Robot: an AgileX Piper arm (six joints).
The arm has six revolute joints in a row. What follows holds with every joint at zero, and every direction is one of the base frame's.
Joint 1 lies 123.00 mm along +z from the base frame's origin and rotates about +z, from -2.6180 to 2.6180 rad.
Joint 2 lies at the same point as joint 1 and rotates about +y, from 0.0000 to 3.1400 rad.
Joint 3 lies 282.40 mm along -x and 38.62 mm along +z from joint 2 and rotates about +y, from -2.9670 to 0.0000 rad.
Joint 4 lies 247.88 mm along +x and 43.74 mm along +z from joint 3 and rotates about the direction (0.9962, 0, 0.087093), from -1.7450 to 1.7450 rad.
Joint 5 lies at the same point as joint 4 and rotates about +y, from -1.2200 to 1.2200 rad.
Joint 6 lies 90.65 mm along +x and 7.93 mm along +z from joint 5 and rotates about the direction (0.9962, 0, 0.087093), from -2.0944 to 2.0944 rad.
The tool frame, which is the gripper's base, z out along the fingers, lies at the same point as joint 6; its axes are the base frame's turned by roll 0.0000, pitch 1.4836 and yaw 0.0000 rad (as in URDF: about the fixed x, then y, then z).
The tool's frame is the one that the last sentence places.
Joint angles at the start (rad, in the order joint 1, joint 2, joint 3, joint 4, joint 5, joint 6):
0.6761 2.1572 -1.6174 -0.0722 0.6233 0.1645
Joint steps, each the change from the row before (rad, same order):
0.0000 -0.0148 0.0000 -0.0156 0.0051 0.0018
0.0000 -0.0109 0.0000 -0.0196 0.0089 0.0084
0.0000 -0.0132 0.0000 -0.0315 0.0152 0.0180
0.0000 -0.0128 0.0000 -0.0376 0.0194 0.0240
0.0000 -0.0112 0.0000 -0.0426 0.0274 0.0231
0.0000 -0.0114 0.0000 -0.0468 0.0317 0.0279
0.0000 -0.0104 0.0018 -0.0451 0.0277 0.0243
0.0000 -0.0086 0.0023 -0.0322 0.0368 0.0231
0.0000 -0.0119 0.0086 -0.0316 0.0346 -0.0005
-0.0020 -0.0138 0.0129 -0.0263 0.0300 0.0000
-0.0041 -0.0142 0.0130 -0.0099 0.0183 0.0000
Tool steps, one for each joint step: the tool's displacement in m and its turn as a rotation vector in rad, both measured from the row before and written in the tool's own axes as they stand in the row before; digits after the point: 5 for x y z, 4 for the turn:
-0.00237 -0.00088 -0.00640 0.0084 -0.0112 -0.0102
-0.00135 -0.00124 -0.00471 0.0119 -0.0040 -0.0068
-0.00130 -0.00211 -0.00573 0.0203 -0.0016 -0.0062
-0.00090 -0.00271 -0.00557 0.0256 0.0016 -0.0044
0.00001 -0.00335 -0.00490 0.0316 0.0095 -0.0085
0.00031 -0.00400 -0.00500 0.0369 0.0117 -0.0056
0.00061 -0.00405 -0.00423 0.0365 0.0098 -0.0072
0.00202 -0.00363 -0.00334 0.0321 0.0222 0.0016
0.00306 -0.00390 -0.00356 0.0323 0.0226 -0.0214
0.00378 -0.00447 -0.00325 0.0288 0.0221 -0.0154
0.00328 -0.00404 -0.00299 0.0144 0.0150 -0.0024

